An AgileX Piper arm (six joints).
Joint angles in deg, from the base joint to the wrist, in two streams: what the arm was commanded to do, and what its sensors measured. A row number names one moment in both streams.
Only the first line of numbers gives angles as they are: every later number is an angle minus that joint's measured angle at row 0.
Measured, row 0: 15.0, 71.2, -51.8, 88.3, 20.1, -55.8
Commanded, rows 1 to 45: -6.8, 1.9, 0.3, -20.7, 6.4, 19.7; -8.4, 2.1, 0.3, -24.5, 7.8, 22.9; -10.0, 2.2, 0.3, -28.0, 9.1, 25.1; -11.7, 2.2, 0.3, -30.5, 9.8, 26.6; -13.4, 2.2, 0.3, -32.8, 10.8, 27.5; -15.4, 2.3, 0.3, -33.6, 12.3, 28.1; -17.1, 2.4, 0.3, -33.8, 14.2, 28.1; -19.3, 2.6, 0.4, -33.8, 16.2, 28.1; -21.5, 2.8, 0.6, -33.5, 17.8, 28.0; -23.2, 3.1, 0.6, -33.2, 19.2, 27.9; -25.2, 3.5, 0.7, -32.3, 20.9, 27.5; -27.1, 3.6, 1.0, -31.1, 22.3, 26.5; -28.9, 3.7, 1.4, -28.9, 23.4, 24.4; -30.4, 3.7, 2.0, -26.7, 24.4, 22.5; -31.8, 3.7, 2.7, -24.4, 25.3, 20.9; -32.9, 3.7, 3.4, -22.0, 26.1, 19.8; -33.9, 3.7, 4.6, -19.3, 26.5, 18.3; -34.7, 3.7, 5.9, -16.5, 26.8, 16.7; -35.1, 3.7, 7.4, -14.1, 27.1, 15.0; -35.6, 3.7, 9.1, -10.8, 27.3, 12.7; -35.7, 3.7, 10.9, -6.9, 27.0, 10.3; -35.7, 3.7, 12.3, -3.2, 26.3, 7.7; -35.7, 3.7, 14.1, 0.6, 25.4, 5.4; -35.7, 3.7, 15.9, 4.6, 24.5, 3.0; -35.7, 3.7, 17.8, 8.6, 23.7, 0.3; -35.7, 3.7, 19.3, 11.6, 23.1, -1.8; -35.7, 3.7, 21.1, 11.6, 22.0, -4.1; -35.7, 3.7, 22.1, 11.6, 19.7, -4.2; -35.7, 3.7, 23.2, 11.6, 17.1, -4.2; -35.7, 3.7, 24.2, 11.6, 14.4, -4.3; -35.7, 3.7, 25.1, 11.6, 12.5, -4.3; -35.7, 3.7, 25.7, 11.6, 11.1, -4.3; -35.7, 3.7, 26.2, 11.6, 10.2, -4.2; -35.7, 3.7, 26.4, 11.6, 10.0, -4.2; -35.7, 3.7, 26.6, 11.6, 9.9, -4.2; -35.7, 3.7, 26.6, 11.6, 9.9, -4.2; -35.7, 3.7, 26.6, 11.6, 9.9, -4.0; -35.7, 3.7, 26.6, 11.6, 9.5, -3.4; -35.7, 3.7, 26.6, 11.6, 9.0, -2.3; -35.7, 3.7, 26.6, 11.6, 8.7, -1.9; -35.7, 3.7, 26.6, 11.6, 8.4, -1.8; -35.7, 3.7, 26.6, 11.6, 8.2, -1.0; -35.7, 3.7, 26.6, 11.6, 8.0, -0.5; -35.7, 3.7, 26.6, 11.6, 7.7, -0.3; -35.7, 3.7, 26.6, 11.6, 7.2, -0.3
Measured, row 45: -35.4, 3.7, 26.3, 11.1, 8.6, -1.3
